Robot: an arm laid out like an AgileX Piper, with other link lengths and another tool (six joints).
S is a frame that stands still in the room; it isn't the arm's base.
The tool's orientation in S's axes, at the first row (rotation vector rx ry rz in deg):
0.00 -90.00 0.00
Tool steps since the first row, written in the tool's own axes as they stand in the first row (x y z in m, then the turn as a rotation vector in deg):
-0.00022 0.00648 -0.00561 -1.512 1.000 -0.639
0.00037 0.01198 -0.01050 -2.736 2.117 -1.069
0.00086 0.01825 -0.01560 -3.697 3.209 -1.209
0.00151 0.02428 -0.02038 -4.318 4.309 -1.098
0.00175 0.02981 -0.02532 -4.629 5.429 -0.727
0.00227 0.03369 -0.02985 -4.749 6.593 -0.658
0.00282 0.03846 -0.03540 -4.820 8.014 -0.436
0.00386 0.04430 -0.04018 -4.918 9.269 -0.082
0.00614 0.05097 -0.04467 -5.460 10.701 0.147
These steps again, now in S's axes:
0.00561 0.00648 -0.00022 0.639 1.000 -1.512
0.01050 0.01198 0.00037 1.069 2.117 -2.736
0.01560 0.01825 0.00086 1.209 3.209 -3.697
0.02038 0.02428 0.00151 1.098 4.309 -4.318
0.02532 0.02981 0.00175 0.727 5.429 -4.629
0.02985 0.03369 0.00227 0.658 6.593 -4.749
0.03540 0.03846 0.00282 0.436 8.014 -4.820
0.04018 0.04430 0.00386 0.082 9.269 -4.918
0.04467 0.05097 0.00614 -0.147 10.701 -5.460

